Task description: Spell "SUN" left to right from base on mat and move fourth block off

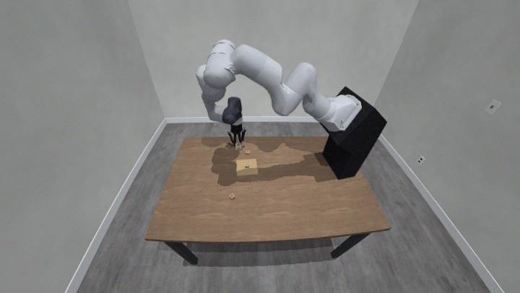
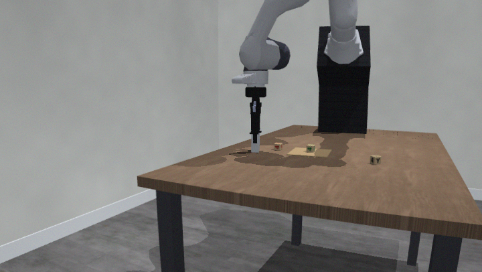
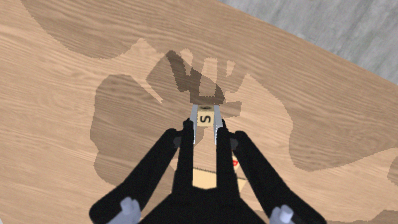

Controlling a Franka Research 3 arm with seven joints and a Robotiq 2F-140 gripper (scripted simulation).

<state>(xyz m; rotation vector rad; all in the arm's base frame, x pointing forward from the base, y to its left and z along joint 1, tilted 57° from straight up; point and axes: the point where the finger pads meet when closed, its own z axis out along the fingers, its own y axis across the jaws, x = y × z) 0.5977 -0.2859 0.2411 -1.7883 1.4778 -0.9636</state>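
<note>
Right now the U block is 200 mm to the left of my hand, 40 mm behind it and 20 mm below it. Also, from my hand: S block (20 mm below); then tan mat (190 mm to the left, 40 mm behind, 30 mm below).
</note>
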